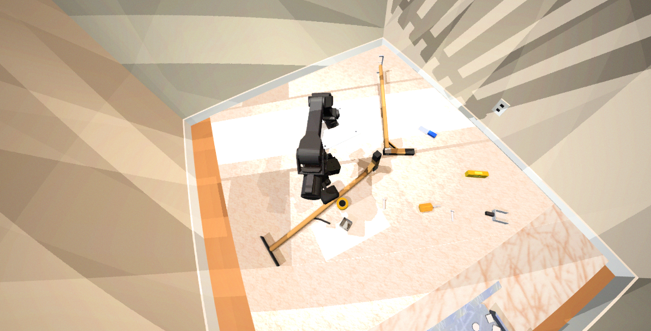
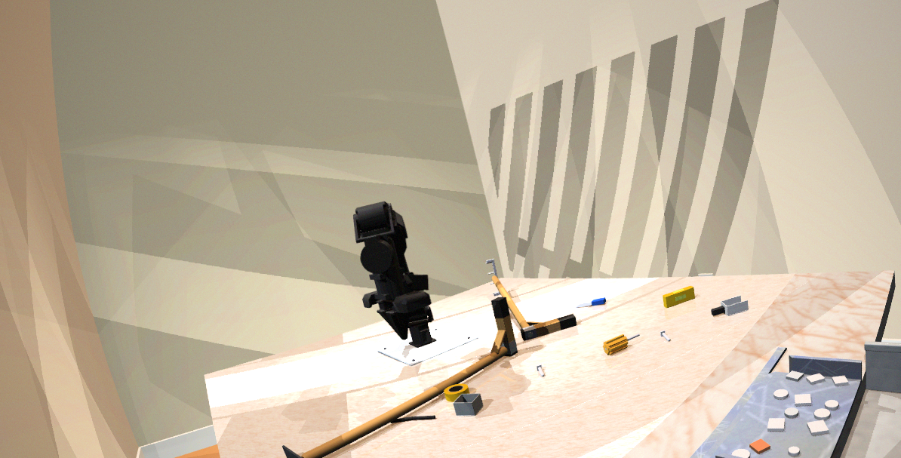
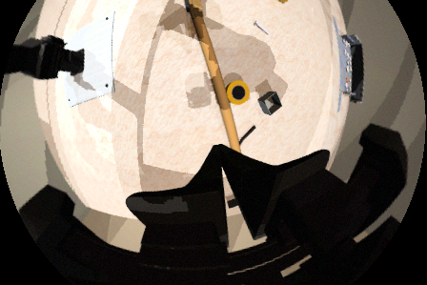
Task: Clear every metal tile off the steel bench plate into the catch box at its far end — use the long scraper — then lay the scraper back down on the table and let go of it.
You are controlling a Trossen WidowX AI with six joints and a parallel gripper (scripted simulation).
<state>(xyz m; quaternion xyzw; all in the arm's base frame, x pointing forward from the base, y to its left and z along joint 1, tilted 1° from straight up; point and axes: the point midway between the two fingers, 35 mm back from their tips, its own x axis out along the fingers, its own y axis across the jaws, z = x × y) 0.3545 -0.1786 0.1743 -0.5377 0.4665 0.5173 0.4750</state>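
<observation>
My gripper tip is now 50 mm short of the long scraper, 10 mm to the left of it and 80 mm above it. From my gripper tip the other things lie so: grey box: 150 mm ahead, 30 mm to the left, 130 mm below; then yellow tape roll: 70 mm ahead, 50 mm to the left, 130 mm below; then black strip: 90 mm ahead, 60 mm to the right, 140 mm below.
</observation>
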